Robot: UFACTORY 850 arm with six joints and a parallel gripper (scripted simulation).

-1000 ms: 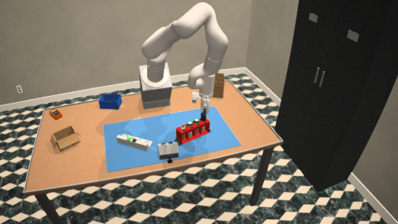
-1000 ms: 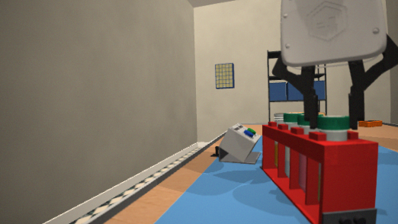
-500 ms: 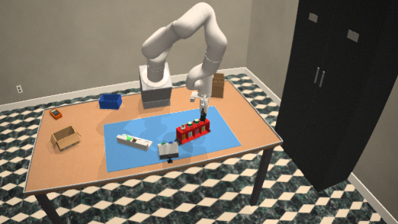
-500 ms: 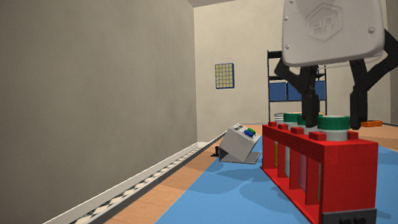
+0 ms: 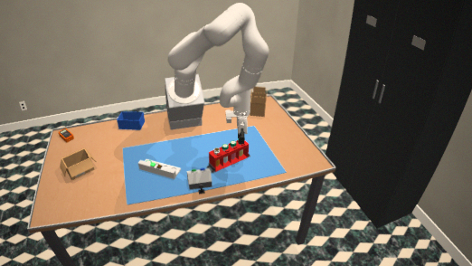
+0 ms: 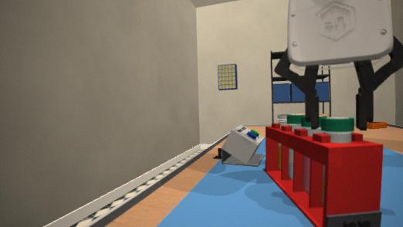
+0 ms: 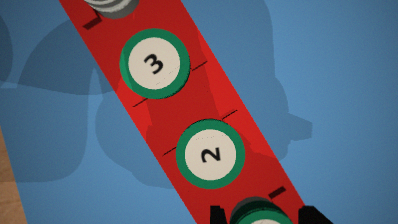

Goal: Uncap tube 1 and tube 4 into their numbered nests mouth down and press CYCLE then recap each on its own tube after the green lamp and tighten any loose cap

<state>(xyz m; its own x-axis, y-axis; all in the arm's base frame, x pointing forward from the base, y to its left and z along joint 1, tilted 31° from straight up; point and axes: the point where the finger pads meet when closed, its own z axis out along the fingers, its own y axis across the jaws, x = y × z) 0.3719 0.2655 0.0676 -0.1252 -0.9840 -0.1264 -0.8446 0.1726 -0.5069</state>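
Now: hand 1 cm above the green cap. Also, from my hand: green ready key: 14 cm ahead, 28 cm to the right, 6 cm below; key housing: 16 cm ahead, 25 cm to the right, 7 cm below; blue cycle key: 14 cm ahead, 23 cm to the right, 6 cm below.
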